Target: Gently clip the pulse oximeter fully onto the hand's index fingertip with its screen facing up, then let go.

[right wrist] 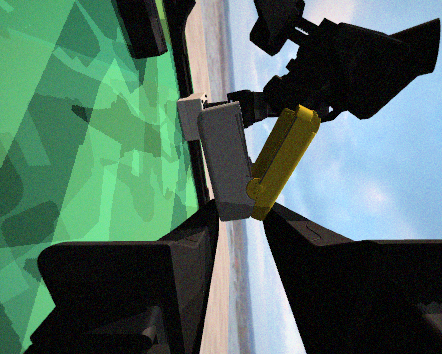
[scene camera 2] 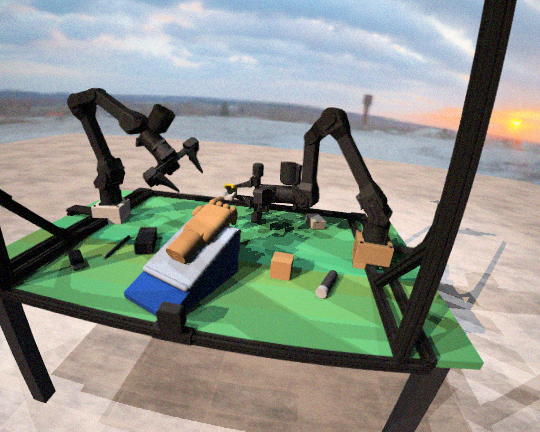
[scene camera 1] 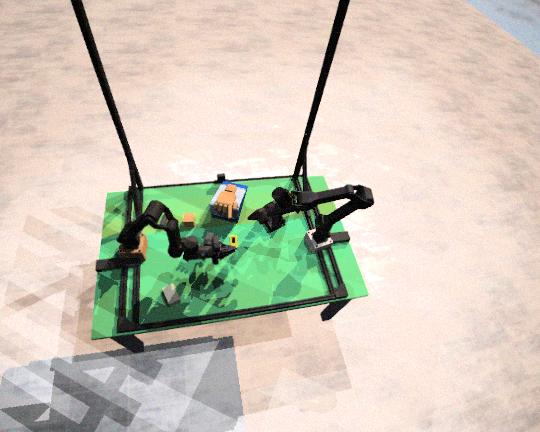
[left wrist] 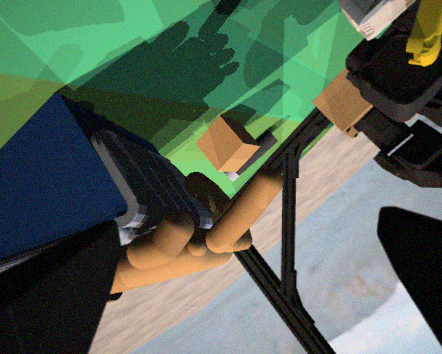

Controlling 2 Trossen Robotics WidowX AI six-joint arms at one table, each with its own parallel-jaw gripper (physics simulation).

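Places are measured from the left arm's base along level axes (x ahead, y left, z up), in millimetres.
Where they show: left gripper, between the fingertips: (right wrist: 291,7) (scene camera 2: 191,181) (scene camera 1: 251,216) (left wrist: 249,227); right gripper, between the fingertips: (right wrist: 240,205) (scene camera 2: 231,191) (scene camera 1: 235,248); left arm's base, origin of its link: (scene camera 2: 110,202) (scene camera 1: 319,236); right arm's base, origin of its link: (scene camera 2: 374,239) (scene camera 1: 131,242) (left wrist: 369,115).
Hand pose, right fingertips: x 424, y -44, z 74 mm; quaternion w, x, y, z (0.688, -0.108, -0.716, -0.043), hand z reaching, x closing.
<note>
Things, the pixels of their top centre, and the offset from my right fingertips.
- pulse oximeter, centre of its top: (right wrist: 312,149) (scene camera 2: 230,182) (scene camera 1: 233,238) dx -2, dy -32, dz +38 mm
- orange cube, centre of its top: (left wrist: 239,158) (scene camera 2: 282,257) (scene camera 1: 188,217) dx +140, dy -280, dz -82 mm
- dark cylinder, centre of its top: (left wrist: 255,162) (scene camera 2: 328,278) dx +247, dy -340, dz -105 mm
- grey block, centre of its top: (scene camera 2: 315,217) (scene camera 1: 171,293) dx +312, dy +60, dz -103 mm
- black box, centre of its top: (right wrist: 151,4) (scene camera 2: 145,234) dx -241, dy -149, dz -97 mm
- thin dark stick, centre of its top: (scene camera 2: 116,245) dx -322, dy -176, dz -123 mm
- small black block, centre of its top: (scene camera 2: 75,253) dx -392, dy -276, dz -100 mm
The pulse oximeter (scene camera 1: 233,241) (scene camera 2: 230,187) (right wrist: 287,157) has a yellow half and a grey half, spread in a V; its dark screen shows from above in scene camera 1. My right gripper (scene camera 1: 233,250) (right wrist: 240,205) is shut on its hinge end and holds it above the table, apart from the hand. The tan hand (scene camera 1: 228,200) (scene camera 2: 209,221) (left wrist: 170,272) rests on a blue wedge (scene camera 2: 214,271) (left wrist: 45,180) with a pale pad. One finger (left wrist: 245,215) stretches beyond the curled ones. My left gripper (scene camera 1: 261,223) (scene camera 2: 190,181) is open and empty, beside the hand.
An orange cube (scene camera 1: 188,220) (scene camera 2: 281,266) (left wrist: 222,145) and a dark cylinder (scene camera 2: 327,283) lie beside the wedge. A grey block (scene camera 1: 170,294) (scene camera 2: 317,222) lies farther off. A black box (scene camera 2: 145,240), a thin dark stick (scene camera 2: 117,247) and a small black block (scene camera 2: 76,259) lie across the wedge.
</note>
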